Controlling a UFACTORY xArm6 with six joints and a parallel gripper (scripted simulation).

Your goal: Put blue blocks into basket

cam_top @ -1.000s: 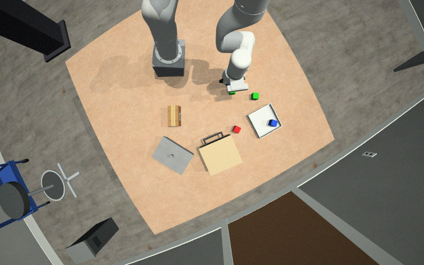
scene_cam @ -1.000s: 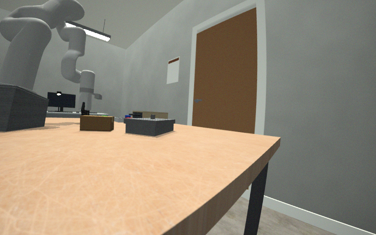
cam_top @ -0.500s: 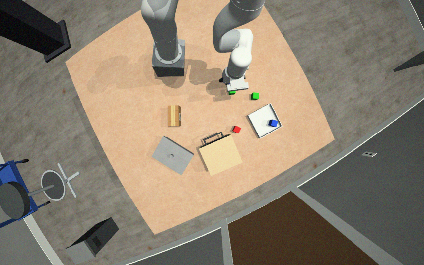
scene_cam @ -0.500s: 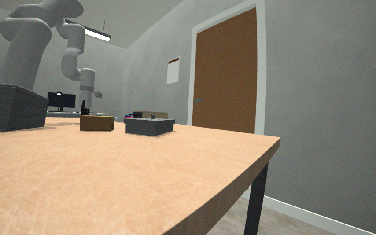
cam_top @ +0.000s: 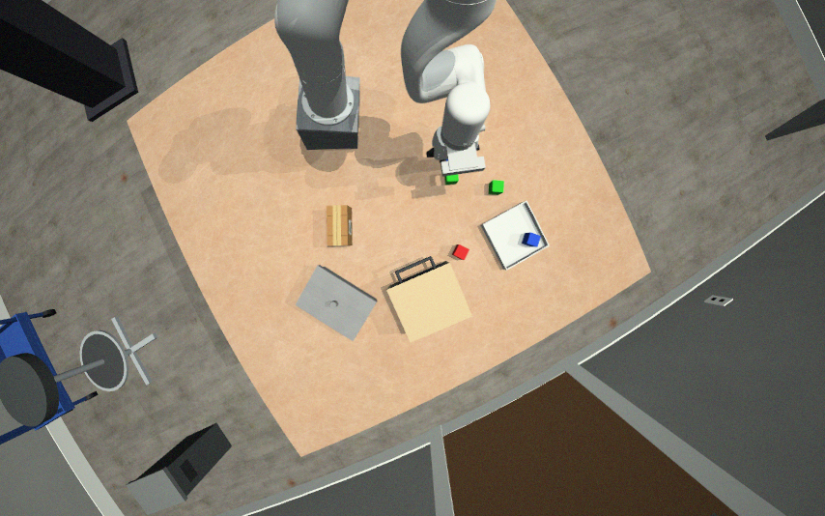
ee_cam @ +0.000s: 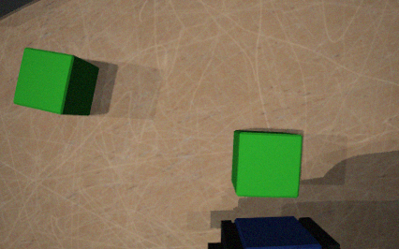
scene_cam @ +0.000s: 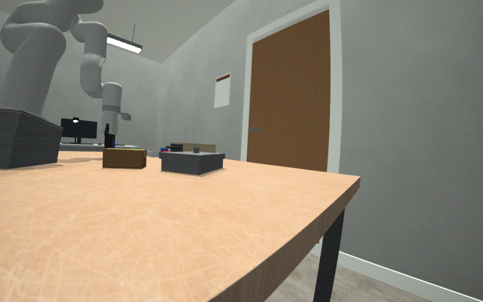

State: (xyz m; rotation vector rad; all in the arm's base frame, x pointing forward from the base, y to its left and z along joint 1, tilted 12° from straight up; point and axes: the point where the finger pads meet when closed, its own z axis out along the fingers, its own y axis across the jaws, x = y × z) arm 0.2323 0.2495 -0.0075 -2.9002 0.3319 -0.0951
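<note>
Now: the white basket 260 mm ahead of my hand, 100 mm to the left of it and 40 mm below it. From my hand the other things lie so: light wooden cabinet: 330 mm ahead, 190 mm to the right, 20 mm below; small brown box: 350 mm to the right, 60 mm ahead, 20 mm below; red block: 250 mm ahead, 60 mm to the right, 40 mm below.
</note>
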